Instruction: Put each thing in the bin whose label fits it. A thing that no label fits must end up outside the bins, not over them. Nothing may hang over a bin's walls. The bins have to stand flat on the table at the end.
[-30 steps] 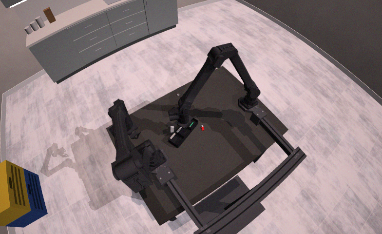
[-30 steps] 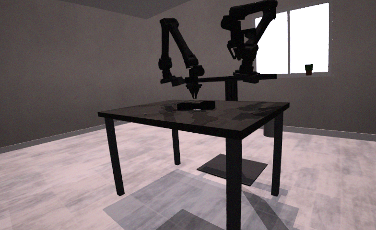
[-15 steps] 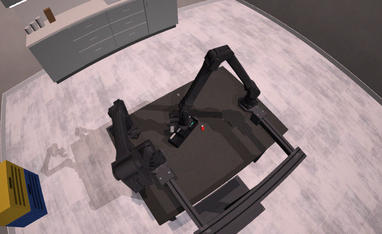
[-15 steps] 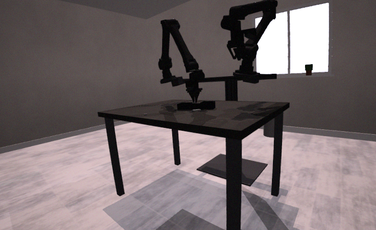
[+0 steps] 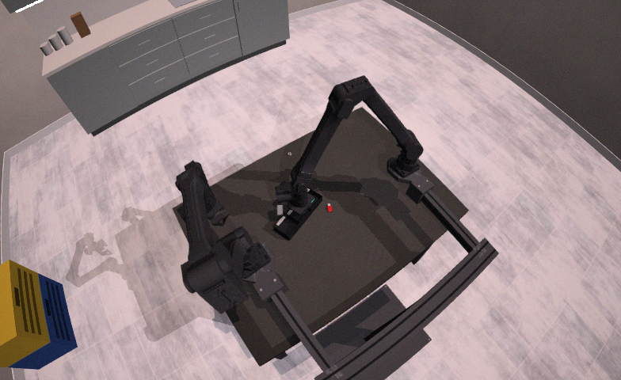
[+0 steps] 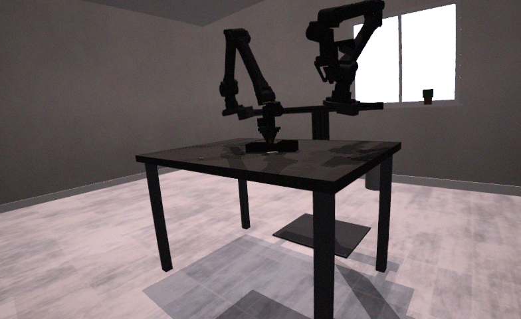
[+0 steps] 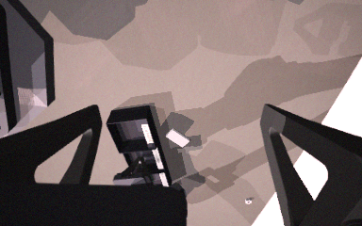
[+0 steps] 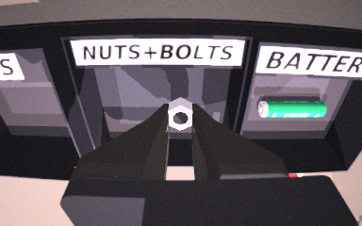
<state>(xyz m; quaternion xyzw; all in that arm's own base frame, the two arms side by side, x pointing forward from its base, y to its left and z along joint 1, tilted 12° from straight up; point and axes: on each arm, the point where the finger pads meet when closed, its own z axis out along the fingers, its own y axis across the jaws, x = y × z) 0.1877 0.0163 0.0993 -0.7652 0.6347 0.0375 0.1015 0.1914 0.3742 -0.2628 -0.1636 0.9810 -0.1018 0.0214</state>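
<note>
My right hand is 10 mm to the right of the black labelled bin and 10 mm short of it. The rest, counted from my right hand: red usb stick 120 mm to the right, 40 mm behind, 20 mm below; then green battery 70 mm to the right, 30 mm ahead, 10 mm below; then white card 80 mm ahead, 70 mm to the left, 20 mm below.
</note>
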